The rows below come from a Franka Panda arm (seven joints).
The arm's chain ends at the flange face. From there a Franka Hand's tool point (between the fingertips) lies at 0.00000 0.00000 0.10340 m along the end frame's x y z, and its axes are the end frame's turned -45 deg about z.
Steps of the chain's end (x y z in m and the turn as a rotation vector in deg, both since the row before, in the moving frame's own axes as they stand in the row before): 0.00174, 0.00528, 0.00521, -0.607, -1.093, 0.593; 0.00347, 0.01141, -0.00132, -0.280, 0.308, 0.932; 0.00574, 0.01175, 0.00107, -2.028, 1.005, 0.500; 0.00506, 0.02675, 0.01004, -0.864, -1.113, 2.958; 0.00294, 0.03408, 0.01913, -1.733, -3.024, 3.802; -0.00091, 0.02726, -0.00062, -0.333, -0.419, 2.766
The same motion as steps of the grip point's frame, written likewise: -0.00467, 0.00433, 0.00519, 0.344, -1.202, 0.593; -0.00558, 0.01127, -0.00132, -0.416, 0.020, 0.932; -0.00557, 0.01623, 0.00099, -2.145, -0.723, 0.500; -0.01785, 0.02211, 0.01001, 0.176, -1.398, 2.958; -0.02803, 0.02433, 0.01894, 0.913, -3.364, 3.802; -0.02088, 0.01850, -0.00062, 0.061, -0.532, 2.766
